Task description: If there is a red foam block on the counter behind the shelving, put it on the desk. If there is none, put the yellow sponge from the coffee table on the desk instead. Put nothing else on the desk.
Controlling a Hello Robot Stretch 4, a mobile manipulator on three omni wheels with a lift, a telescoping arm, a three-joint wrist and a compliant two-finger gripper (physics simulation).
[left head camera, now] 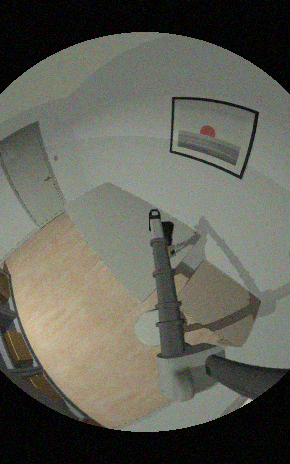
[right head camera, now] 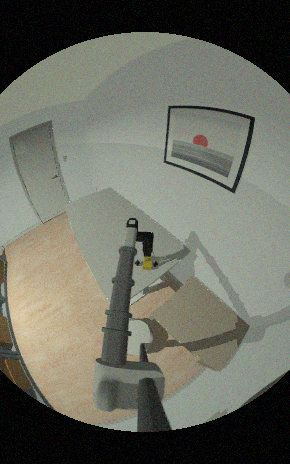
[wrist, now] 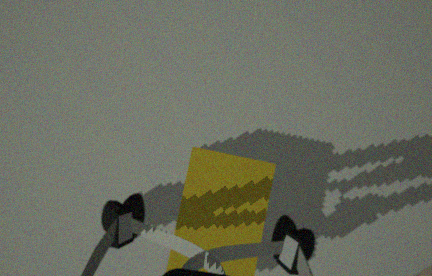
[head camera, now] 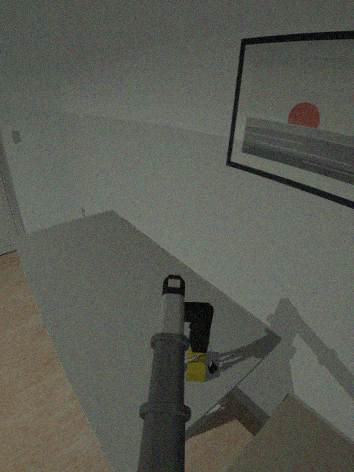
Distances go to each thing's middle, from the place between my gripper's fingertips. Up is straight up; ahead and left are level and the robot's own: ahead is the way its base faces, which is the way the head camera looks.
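Scene:
There's the framed picture [head camera: 285, 125], and my hand is well below it, a long way to the left of it and far short of it too.

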